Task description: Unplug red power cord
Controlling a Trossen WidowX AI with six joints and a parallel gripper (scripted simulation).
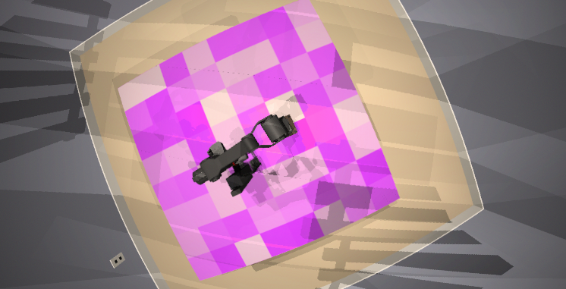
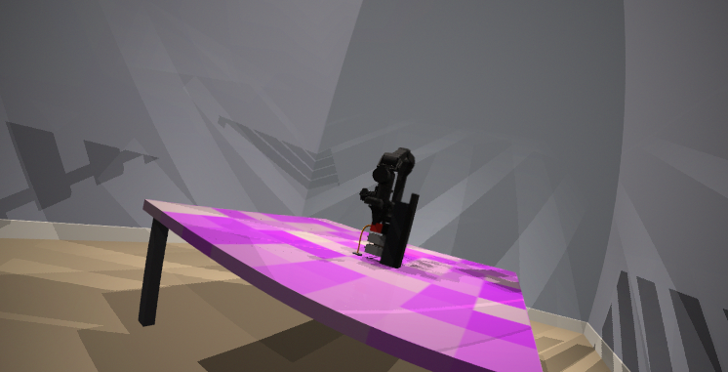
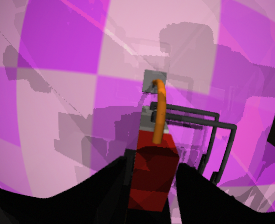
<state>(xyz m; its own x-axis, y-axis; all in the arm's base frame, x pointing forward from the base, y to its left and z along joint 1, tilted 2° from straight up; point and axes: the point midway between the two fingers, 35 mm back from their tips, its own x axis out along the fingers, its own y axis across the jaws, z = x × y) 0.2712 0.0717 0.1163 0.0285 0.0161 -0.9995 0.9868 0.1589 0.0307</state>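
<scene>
Now: gripper tip 10 mm past the red plug and 30 mm to the right of it.
</scene>
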